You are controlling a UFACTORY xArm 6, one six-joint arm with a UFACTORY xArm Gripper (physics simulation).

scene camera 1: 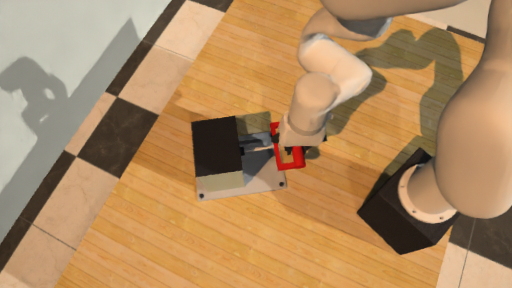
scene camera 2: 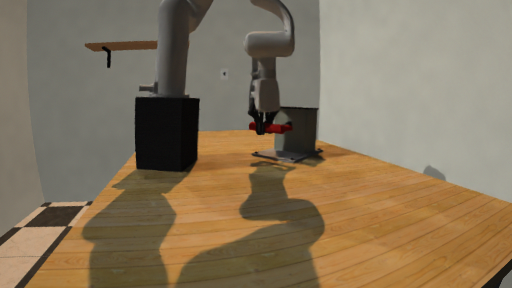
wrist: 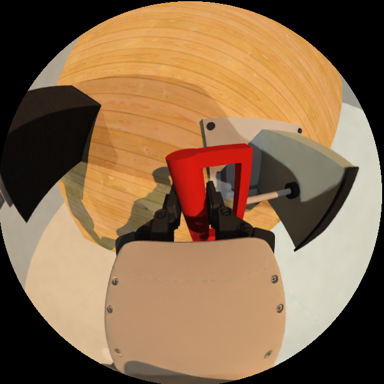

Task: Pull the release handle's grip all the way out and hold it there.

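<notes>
The release handle's red grip is a rectangular loop with a thick round outer bar. My gripper is shut on that outer bar, one finger on the outside and one inside the loop. In scene camera 1 the wrist hides most of the fingers. A thin rod joins the grip to the grey housing with a black top. A long stretch of rod shows, and the grip stands well apart from the housing, above the base plate's outer edge.
The housing stands on a pale base plate bolted at its corners to the wooden table. The arm's black pedestal stands on the side away from the housing. A wall shelf is far behind.
</notes>
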